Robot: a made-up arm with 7 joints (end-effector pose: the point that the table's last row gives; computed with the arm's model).
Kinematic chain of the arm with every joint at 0, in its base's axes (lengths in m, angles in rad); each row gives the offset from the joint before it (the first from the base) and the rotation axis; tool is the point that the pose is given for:
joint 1: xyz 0 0.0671 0 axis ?
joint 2: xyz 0 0.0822 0 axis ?
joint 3: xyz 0 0 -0.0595 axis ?
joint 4: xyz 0 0 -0.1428 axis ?
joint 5: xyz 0 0 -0.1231 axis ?
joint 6: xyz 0 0 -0.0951 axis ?
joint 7: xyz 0 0 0 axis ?
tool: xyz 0 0 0
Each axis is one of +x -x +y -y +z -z.
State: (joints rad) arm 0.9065 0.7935 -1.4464 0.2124 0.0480 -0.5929 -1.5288
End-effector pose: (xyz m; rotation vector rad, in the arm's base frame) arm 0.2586 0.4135 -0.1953 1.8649 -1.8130 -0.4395
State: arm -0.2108 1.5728 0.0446 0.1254 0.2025 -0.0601 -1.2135
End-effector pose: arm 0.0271 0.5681 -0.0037 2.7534 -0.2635 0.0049
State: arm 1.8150 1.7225 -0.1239 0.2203 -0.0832 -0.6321 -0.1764
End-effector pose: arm -0.0667 0.5606 0.0321 2.0607 -1.6458 0.9835
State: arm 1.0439 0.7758 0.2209 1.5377 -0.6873 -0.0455 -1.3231
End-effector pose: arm 0.2074 0.3301 0.1255 -1.7364 1.6646 -1.0192
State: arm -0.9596 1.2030 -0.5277 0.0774 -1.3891 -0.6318 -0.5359
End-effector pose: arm -0.1218 0.5380 -0.1031 -0.3652 0.7273 -2.0713
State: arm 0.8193 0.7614 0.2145 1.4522 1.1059 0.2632 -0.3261
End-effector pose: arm 0.2419 0.3401 0.0637 -0.1796 -2.0848 0.7199
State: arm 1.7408 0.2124 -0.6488 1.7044 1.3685 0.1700 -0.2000
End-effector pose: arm 0.1649 0.0581 0.2031 -1.2688 -2.2356 -0.7587
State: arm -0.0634 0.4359 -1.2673 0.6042 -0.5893 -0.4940 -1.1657
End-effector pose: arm 0.0119 0.2033 -0.3977 0.3191 -1.4680 -1.2421
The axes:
joint 1: -y
joint 2: +x
joint 3: +z
joint 4: -y
joint 5: +z
joint 6: +y
joint 7: -x

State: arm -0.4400 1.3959 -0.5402 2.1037 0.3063 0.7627 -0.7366
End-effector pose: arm 0.0985 0.2225 -0.1692 0.9259 -0.6895 -1.0111
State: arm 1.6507 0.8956 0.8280 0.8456 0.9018 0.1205 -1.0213
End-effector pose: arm 0.1138 0.4954 0.1199 -0.6332 -1.5962 2.5604
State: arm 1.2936 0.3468 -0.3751 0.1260 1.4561 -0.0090 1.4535
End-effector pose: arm 0.3891 0.2822 -0.0842 -1.4943 -2.0300 -0.1775
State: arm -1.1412 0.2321 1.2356 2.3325 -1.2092 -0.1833 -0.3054
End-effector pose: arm 0.0071 0.3063 -0.0539 1.9901 -0.6123 -1.4707
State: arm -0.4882 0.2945 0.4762 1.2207 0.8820 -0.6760 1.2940
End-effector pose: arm 0.0493 0.3197 -0.2956 -0.4167 -1.7893 -0.2823
